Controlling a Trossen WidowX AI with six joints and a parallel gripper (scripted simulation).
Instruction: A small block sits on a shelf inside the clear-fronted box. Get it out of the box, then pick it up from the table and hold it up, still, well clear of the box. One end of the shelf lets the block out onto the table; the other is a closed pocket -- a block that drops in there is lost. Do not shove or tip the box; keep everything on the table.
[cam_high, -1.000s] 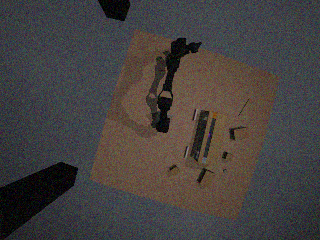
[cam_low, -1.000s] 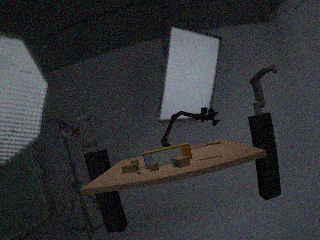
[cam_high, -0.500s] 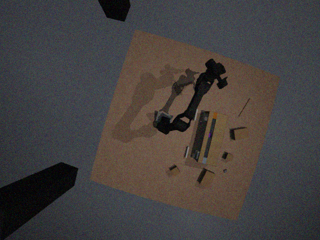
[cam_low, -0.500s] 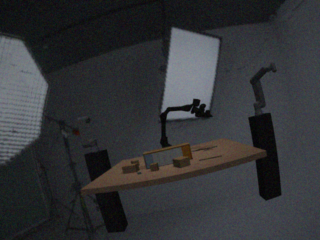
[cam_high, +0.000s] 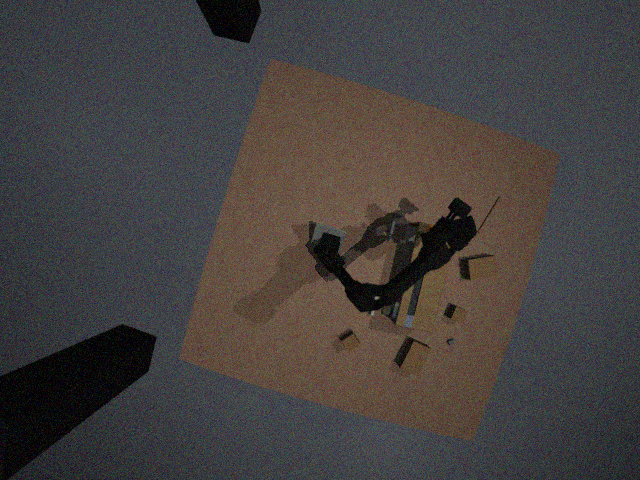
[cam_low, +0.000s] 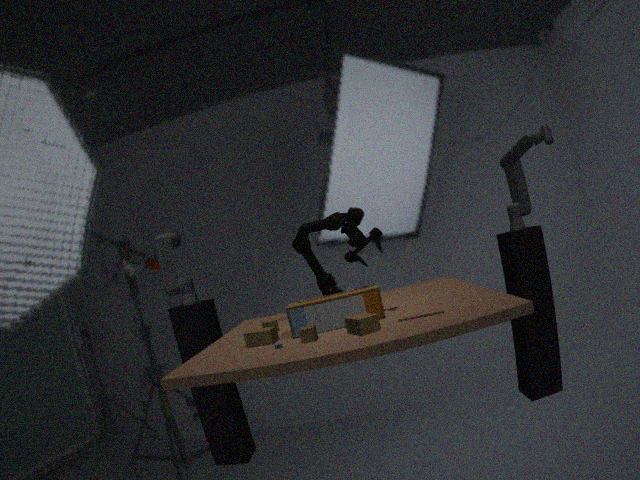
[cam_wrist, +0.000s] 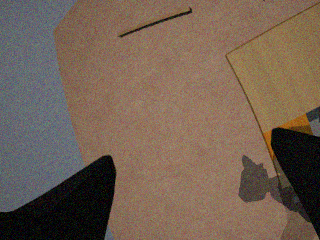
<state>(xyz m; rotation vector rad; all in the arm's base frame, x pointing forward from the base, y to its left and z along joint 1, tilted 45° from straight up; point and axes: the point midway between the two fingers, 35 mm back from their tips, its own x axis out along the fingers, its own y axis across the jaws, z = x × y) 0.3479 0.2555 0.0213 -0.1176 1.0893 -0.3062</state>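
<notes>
Now: gripper tip 21 cm to the left of the clear-fronted box, 17 cm above it and 3 cm past it. Round my gripper tip: thin rod (23 cm below, 23 cm ahead, 11 cm to the left); tiny piece (43 cm to the right, 23 cm below, 23 cm ahead); purple block (19 cm to the right, 15 cm below, 2 cm behind).
</notes>
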